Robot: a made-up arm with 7 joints.
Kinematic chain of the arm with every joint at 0, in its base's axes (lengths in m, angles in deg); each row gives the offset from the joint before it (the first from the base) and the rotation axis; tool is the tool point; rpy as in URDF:
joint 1: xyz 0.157 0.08 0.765 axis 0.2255 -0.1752 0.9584
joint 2: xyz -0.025 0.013 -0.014 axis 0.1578 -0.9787 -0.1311
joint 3: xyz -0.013 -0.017 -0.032 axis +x
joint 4: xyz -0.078 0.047 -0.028 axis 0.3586 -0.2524 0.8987
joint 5: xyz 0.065 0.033 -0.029 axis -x
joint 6: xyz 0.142 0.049 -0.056 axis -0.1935 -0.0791 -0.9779
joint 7: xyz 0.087 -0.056 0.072 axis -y
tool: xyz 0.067 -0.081 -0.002 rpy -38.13 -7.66 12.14
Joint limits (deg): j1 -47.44..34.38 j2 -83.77..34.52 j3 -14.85..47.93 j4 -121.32..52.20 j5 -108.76..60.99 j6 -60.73..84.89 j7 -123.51..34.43
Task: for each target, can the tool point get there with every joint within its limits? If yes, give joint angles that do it. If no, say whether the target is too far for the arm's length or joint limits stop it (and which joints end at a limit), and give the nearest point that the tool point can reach.
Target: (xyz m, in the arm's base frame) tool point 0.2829 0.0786 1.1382
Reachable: no: joint limits stop it (at a limit: joint 3, joint 4, joint 5, joint 6) | nearest point 0.2863 0.1189 1.0806 | short by 0.070 m
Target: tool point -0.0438 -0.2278 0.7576
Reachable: yes | joints -11.72 4.96 -6.47 -94.98 22.09 -15.71 -27.37
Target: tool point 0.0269 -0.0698 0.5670
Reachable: yes | joints -6.35 -20.08 10.92 -49.40 -58.67 45.80 -23.72
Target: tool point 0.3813 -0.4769 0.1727
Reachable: no: too far | nearest point 0.2386 -0.2158 0.4131 | short by 0.383 m
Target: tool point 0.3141 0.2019 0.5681
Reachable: yes | joints 12.73 4.10 0.37 11.40 -87.88 31.97 16.10
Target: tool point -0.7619 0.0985 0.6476
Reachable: no: too far | nearest point -0.3309 0.0908 0.6975 | short by 0.434 m
